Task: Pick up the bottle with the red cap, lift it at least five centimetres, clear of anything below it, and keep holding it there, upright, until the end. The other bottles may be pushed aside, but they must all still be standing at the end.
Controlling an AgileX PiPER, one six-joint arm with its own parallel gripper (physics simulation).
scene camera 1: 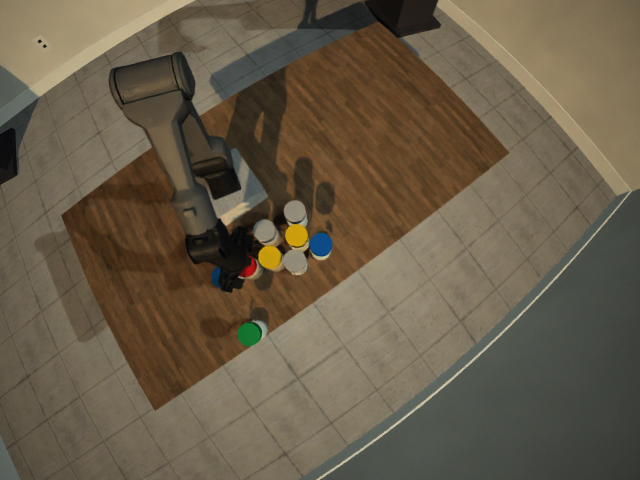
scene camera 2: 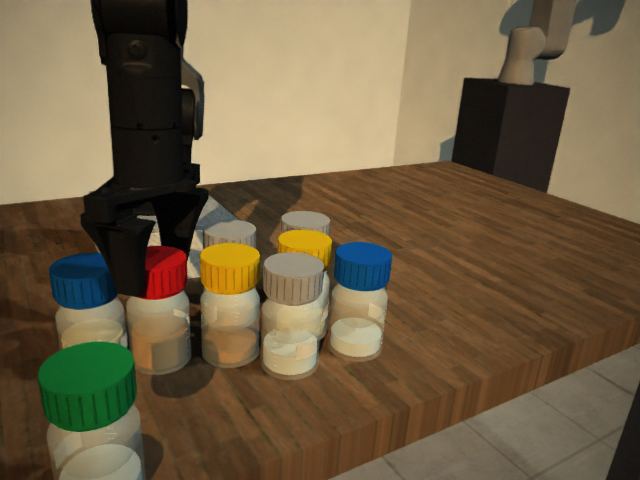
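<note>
The red-capped bottle (scene camera 1: 250, 266) (scene camera 2: 159, 330) stands upright on the wooden table. My gripper (scene camera 1: 239, 264) (scene camera 2: 154, 272) is open and low over it. The near finger covers the left part of the red cap in scene camera 2 and reaches down to about the cap's lower edge. The far finger is behind the cap, its tip hidden. I cannot tell whether either finger touches the cap. A blue-capped bottle (scene camera 1: 216, 277) (scene camera 2: 83, 281) stands upright close beside the near finger, partly hidden under the gripper in scene camera 1.
A yellow-capped bottle (scene camera 1: 270, 257) (scene camera 2: 230, 268) stands close right of the red one. Beyond are another yellow (scene camera 1: 296, 236), several grey-capped bottles (scene camera 1: 295, 262) (scene camera 2: 293, 279) and a blue one (scene camera 1: 321, 244) (scene camera 2: 362, 266), all upright. A green-capped bottle (scene camera 1: 250, 333) (scene camera 2: 87, 384) stands near the table edge.
</note>
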